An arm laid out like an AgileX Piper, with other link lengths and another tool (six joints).
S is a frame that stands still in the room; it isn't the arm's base.
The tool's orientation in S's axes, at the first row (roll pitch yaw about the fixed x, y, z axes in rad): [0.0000, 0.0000, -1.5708]
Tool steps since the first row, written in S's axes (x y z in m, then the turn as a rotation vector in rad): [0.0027, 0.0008, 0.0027, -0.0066, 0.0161, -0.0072]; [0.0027, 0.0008, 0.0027, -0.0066, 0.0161, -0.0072]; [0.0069, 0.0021, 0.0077, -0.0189, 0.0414, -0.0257]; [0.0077, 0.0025, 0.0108, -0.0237, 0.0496, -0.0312]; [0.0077, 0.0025, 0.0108, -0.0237, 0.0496, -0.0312]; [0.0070, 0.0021, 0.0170, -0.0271, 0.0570, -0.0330]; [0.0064, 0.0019, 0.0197, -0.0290, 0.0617, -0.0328]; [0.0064, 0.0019, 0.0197, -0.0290, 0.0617, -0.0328]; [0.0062, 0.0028, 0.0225, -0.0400, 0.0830, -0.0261]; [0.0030, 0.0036, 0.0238, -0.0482, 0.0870, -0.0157]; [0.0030, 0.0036, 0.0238, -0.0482, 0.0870, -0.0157]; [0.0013, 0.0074, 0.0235, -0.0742, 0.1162, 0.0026]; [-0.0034, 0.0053, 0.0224, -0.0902, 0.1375, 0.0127]
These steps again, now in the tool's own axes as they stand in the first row. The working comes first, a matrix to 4 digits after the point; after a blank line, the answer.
The tool's axes in the first row as the columns of a matrix, in S's axes (used below as rounded here):
[0.0000, 1.0000, 0.0000]
[-1.0000, 0.0000, 0.0000]
[0.0000, 0.0000, 1.0000]

[-0.0008, 0.0027, 0.0027, -0.0161, -0.0066, -0.0072]; [-0.0008, 0.0027, 0.0027, -0.0161, -0.0066, -0.0072]; [-0.0021, 0.0069, 0.0077, -0.0414, -0.0189, -0.0257]; [-0.0025, 0.0077, 0.0108, -0.0496, -0.0237, -0.0312]; [-0.0025, 0.0077, 0.0108, -0.0496, -0.0237, -0.0312]; [-0.0021, 0.0070, 0.0170, -0.0570, -0.0271, -0.0330]; [-0.0019, 0.0064, 0.0197, -0.0617, -0.0290, -0.0328]; [-0.0019, 0.0064, 0.0197, -0.0617, -0.0290, -0.0328]; [-0.0028, 0.0062, 0.0225, -0.0830, -0.0400, -0.0261]; [-0.0036, 0.0030, 0.0238, -0.0870, -0.0482, -0.0157]; [-0.0036, 0.0030, 0.0238, -0.0870, -0.0482, -0.0157]; [-0.0074, 0.0013, 0.0235, -0.1162, -0.0742, 0.0026]; [-0.0053, -0.0034, 0.0224, -0.1375, -0.0902, 0.0127]
